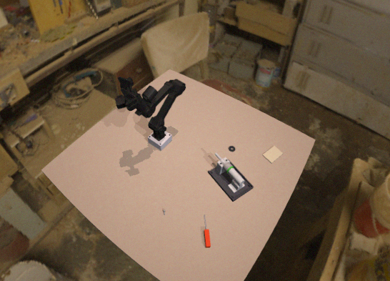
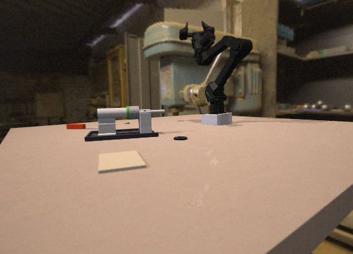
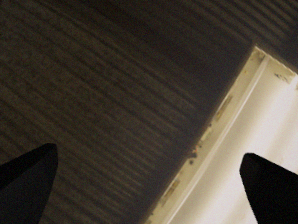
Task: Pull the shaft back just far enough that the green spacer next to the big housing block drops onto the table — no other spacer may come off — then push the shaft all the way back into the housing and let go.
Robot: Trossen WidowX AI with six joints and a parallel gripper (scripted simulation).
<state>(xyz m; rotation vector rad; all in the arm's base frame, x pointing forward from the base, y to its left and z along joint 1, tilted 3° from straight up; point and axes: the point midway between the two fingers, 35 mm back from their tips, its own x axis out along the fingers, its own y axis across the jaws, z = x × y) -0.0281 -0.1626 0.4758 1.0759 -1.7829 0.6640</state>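
Right now the grey shaft is 45 cm ahead of my gripper tip, 26 cm to the left of it and 47 cm below it. From my gripper tip the other things lie so: black washer (39 cm ahead, 44 cm to the left, 55 cm below); then green spacer (49 cm ahead, 25 cm to the left, 47 cm below); then small screw (36 cm ahead, 14 cm to the right, 55 cm below).
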